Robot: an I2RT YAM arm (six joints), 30 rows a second.
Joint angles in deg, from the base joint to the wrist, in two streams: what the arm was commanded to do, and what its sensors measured. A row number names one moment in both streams.
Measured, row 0:
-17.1, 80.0, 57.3, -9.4, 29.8, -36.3
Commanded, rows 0 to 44:
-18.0, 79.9, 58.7, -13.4, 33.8, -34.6
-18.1, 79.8, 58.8, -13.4, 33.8, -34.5
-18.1, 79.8, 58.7, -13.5, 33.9, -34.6
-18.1, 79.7, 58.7, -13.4, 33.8, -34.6
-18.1, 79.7, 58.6, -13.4, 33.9, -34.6
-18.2, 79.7, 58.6, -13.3, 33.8, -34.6
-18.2, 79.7, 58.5, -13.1, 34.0, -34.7
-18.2, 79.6, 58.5, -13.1, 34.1, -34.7
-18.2, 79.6, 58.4, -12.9, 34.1, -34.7
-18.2, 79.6, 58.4, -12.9, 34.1, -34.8
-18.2, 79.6, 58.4, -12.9, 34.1, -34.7
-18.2, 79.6, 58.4, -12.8, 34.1, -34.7
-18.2, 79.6, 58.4, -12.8, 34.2, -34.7
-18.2, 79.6, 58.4, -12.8, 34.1, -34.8
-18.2, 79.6, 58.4, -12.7, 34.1, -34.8
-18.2, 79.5, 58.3, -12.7, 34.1, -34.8
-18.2, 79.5, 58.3, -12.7, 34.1, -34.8
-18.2, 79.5, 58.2, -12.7, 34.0, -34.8
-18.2, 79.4, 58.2, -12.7, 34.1, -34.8
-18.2, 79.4, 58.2, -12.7, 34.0, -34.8
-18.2, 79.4, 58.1, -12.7, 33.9, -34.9
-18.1, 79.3, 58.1, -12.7, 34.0, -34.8
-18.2, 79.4, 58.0, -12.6, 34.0, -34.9
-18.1, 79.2, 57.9, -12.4, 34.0, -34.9
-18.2, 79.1, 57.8, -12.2, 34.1, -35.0
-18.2, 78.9, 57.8, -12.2, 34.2, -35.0
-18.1, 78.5, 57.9, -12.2, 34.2, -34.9
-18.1, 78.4, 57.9, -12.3, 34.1, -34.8
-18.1, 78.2, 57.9, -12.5, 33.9, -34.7
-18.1, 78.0, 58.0, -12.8, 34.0, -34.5
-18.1, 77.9, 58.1, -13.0, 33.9, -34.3
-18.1, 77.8, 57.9, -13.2, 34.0, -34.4
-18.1, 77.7, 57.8, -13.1, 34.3, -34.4
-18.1, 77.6, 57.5, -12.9, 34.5, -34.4
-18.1, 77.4, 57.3, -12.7, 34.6, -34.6
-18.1, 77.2, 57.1, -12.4, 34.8, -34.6
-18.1, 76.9, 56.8, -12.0, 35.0, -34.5
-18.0, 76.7, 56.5, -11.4, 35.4, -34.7
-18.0, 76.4, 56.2, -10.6, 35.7, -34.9
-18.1, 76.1, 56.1, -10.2, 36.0, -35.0
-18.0, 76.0, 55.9, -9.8, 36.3, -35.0
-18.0, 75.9, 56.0, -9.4, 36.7, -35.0
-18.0, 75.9, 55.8, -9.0, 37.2, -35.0
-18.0, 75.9, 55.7, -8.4, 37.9, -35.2
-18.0, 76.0, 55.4, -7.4, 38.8, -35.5
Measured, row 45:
-18.0, 77.2, 56.5, -10.3, 35.9, -35.6
